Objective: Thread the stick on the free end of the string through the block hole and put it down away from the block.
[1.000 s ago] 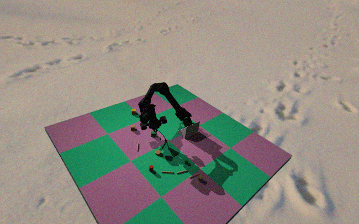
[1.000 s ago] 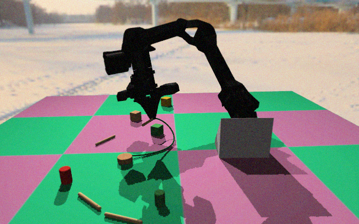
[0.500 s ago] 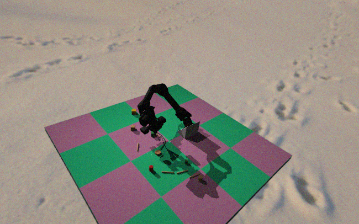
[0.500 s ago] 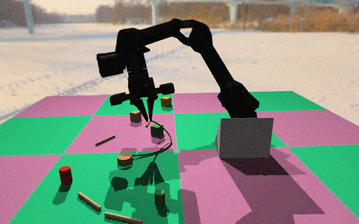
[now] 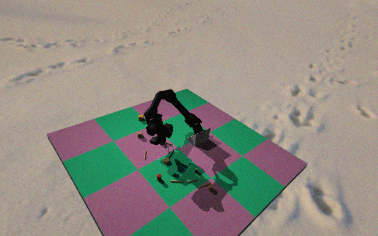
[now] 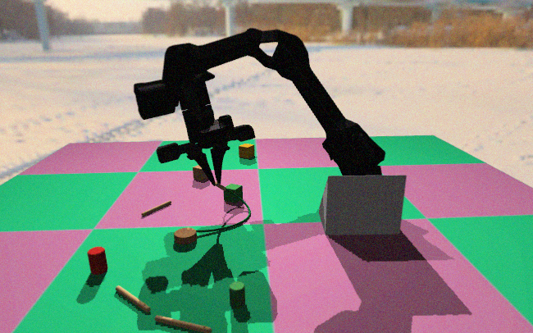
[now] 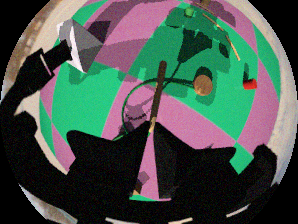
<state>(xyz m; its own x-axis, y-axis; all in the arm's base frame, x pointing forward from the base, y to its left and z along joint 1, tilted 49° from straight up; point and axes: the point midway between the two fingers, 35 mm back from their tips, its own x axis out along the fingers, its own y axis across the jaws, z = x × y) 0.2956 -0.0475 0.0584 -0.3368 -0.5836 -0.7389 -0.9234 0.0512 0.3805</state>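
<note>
My gripper tip is 4 cm short of the tan wooden block, 22 cm to the left of it and 5 cm above it. Also, from my gripper tip: green block: 3 cm behind, 7 cm to the right, 5 cm below; then thin wooden stick: 1 cm to the left; then round wooden button: 6 cm ahead, 9 cm to the left, 6 cm below.
</note>
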